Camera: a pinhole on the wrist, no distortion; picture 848 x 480 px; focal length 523.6 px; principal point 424.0 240.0 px. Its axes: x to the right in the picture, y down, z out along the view. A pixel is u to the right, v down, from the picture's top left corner.
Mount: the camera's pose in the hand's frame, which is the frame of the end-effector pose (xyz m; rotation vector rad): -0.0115 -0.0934 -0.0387 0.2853 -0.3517 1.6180
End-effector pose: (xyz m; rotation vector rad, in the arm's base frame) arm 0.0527 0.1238 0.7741 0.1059 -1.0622 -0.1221
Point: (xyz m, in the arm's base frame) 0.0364 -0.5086 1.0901
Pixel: outside the picture
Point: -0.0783 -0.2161 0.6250
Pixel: outside the picture
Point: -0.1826 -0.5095 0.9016
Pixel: 43.6 146.5
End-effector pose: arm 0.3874 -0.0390 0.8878 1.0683 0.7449 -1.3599
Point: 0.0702 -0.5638 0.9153
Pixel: 483.5 81.6
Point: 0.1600 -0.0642 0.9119
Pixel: 177.9 339.2
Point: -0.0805 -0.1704 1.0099
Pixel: 171.2 382.2
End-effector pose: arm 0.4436 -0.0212 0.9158 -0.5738 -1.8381 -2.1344
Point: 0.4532 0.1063 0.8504
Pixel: 731.3 278.7
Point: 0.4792 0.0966 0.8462
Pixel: 786.2 384.2
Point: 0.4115 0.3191 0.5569
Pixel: 258.9 372.4
